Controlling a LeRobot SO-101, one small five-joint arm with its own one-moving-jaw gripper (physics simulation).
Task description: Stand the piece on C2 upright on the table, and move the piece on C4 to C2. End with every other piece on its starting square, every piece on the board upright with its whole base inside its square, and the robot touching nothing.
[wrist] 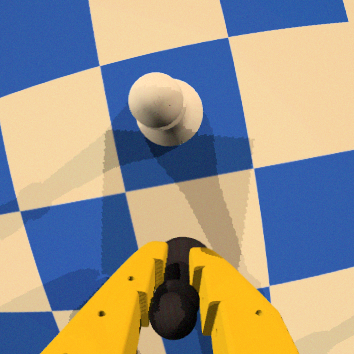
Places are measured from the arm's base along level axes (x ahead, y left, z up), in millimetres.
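Pixels of known places: hand at its tool point: [165, 259].
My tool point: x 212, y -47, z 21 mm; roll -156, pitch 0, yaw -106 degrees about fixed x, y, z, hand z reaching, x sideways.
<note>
For each thing: its top centre in the pictures, then the offset to it from my tool point. "spot": a spot on its surface instead.
- black piece at its top centre: [172, 330] dx -9, dy -1, dz +17 mm
- white pawn at its top centre: [151, 96] dx +36, dy -7, dz +16 mm
- blue square at a spot on its surface: [215, 75] spot: dx +44, dy -22, dz -15 mm
- cream board at its top centre: [83, 258] dx -2, dy +30, dz -15 mm
My gripper [178, 255] is at the lower middle of the wrist view, its two yellow jaws pressing on the sides of a black piece. The black piece [173, 311] has a round head toward the camera and a wider base beyond the jaw tips. It is drawn over a cream square; its height over the board is hard to tell. A white pawn [157, 100] stands upright on a blue square [215, 75] ahead of the jaws, apart from them, its base inside that square. Square labels do not show, so I cannot tell which squares these are.
The blue and cream board [300, 90] fills the view. Shadows of the arm and pieces fall across the squares around the pawn and to the left. A dark shadow lies on the blue square left of the jaws.
</note>
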